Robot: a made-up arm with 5 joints.
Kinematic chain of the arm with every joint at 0, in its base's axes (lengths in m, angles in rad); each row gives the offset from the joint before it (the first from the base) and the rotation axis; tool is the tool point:
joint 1: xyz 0 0 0.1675 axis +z
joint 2: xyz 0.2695 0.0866 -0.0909 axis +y
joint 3: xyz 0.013 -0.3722 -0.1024 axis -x
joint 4: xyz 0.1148 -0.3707 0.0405 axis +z
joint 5: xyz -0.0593 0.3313 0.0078 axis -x
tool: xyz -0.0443 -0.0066 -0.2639
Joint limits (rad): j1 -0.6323..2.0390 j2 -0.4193..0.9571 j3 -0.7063..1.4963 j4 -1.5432..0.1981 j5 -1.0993..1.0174
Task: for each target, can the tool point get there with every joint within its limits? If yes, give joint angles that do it. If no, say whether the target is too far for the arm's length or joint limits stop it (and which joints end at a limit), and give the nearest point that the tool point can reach.
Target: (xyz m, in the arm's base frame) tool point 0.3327 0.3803 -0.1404
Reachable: yes | joints 1.0798 0.0257 -0.5381 -0.4347 -0.5408
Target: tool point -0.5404 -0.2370 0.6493
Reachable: no: joint limits stop it (at a limit: joint 1, joint 2, joint 3, joint 4, joint 5) | nearest point -0.0690 -0.4351 0.2437 | short by 0.653 m
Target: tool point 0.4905 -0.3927 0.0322
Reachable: yes | joints 0.3173 -0.2471 0.8789 -0.2067 0.6431
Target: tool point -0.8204 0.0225 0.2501
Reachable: no: joint limits stop it (at a limit: joint 1, joint 2, joint 4, joint 5) | nearest point -0.2027 -0.2727 -0.0114 | short by 0.733 m
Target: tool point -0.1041 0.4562 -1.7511
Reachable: no: too far | nearest point 0.1974 0.5246 -0.6718 | short by 1.123 m
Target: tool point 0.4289 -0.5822 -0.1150
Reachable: yes | joints -0.0427 0.4955 0.6136 -1.3687 0.7379
